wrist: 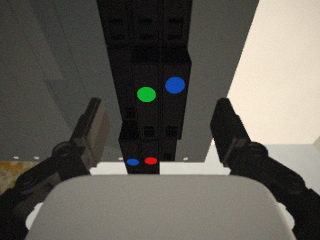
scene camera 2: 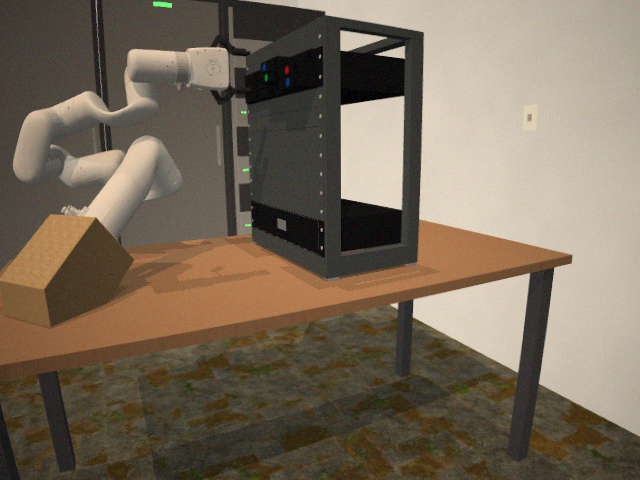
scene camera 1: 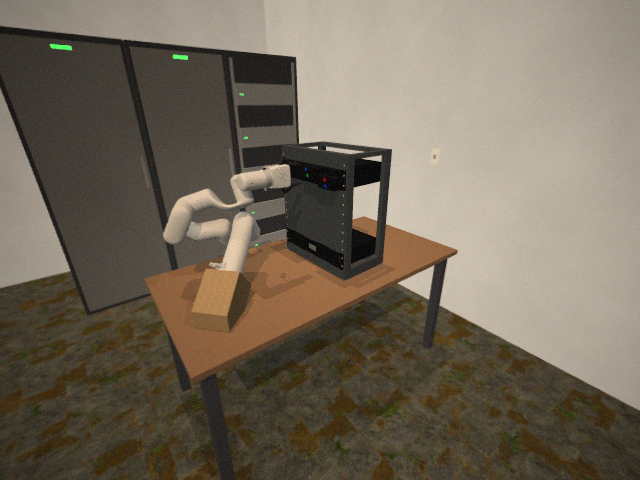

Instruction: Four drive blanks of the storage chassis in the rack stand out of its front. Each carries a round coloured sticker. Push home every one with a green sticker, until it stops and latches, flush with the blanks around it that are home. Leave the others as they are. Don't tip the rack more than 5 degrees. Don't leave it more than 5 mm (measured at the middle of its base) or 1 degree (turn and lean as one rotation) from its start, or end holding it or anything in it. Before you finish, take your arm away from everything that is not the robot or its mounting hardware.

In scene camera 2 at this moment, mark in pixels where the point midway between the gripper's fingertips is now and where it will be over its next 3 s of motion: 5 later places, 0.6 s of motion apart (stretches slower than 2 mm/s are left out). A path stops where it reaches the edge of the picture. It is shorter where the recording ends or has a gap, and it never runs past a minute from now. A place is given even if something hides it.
My gripper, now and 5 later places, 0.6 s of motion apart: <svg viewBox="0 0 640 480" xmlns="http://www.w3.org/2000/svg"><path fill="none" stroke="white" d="M248 72L251 73L262 76L269 75L273 75L263 75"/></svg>
